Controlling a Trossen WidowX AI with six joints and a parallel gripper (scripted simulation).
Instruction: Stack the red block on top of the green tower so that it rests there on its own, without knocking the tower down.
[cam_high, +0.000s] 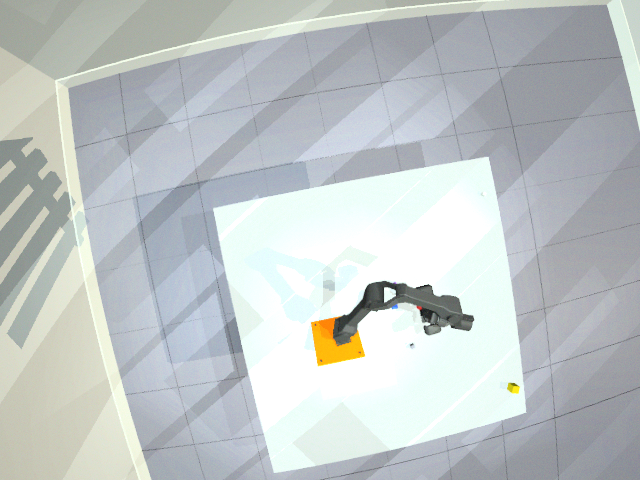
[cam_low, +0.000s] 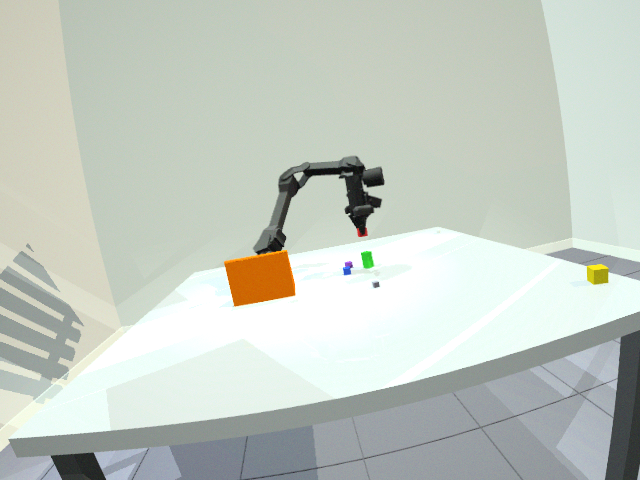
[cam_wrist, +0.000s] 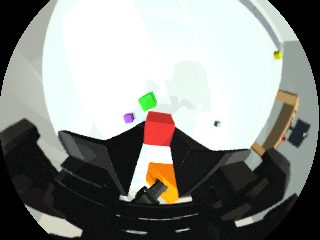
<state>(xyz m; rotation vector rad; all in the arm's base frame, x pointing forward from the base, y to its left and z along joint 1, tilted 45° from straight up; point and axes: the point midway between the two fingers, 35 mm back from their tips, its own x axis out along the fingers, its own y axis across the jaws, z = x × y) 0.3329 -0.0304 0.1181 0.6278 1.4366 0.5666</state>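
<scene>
My gripper tip is 50 mm past the purple cube, 70 mm to the right of it and 120 mm above it. Also, from my gripper tip: red block 10 mm above; small grey cube 40 mm behind, 220 mm to the right, 120 mm below; blue cube 80 mm behind, 10 mm to the right, 110 mm below.
</scene>
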